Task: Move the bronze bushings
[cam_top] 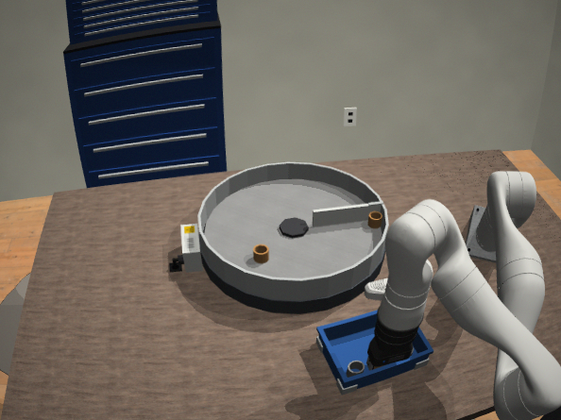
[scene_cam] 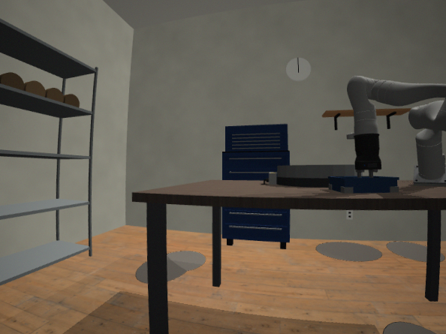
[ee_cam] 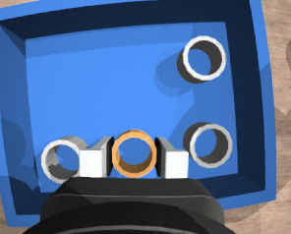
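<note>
The blue crate lies 3 cm to the right of my hand. Round my hand: turntable (9 cm ahead, 39 cm to the right, 2 cm above).
</note>
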